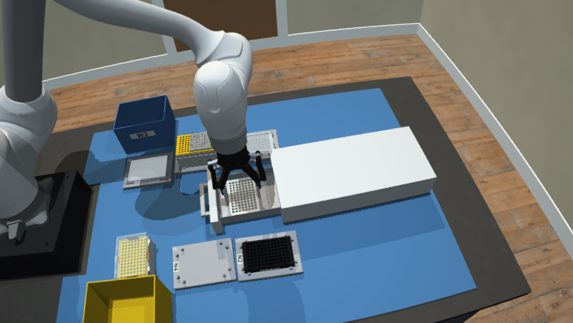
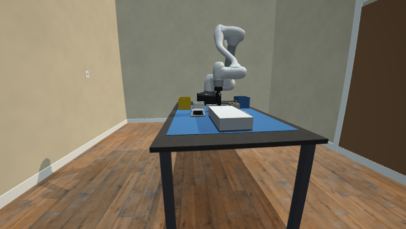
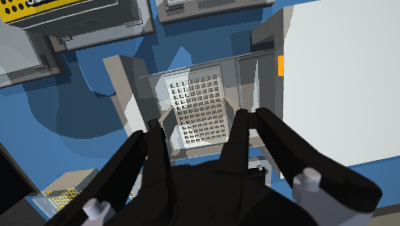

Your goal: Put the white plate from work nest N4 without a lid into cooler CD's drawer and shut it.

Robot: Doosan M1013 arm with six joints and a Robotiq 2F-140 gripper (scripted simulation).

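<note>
The white plate lies 20 mm below my hand. The rest, counted from my hand: white cooler CD 170 mm ahead, 30 mm to the right, 10 mm below; then drawer 40 mm ahead, 10 mm to the right, 20 mm below; then black plate 10 mm ahead, 200 mm to the right, 20 mm below.
</note>
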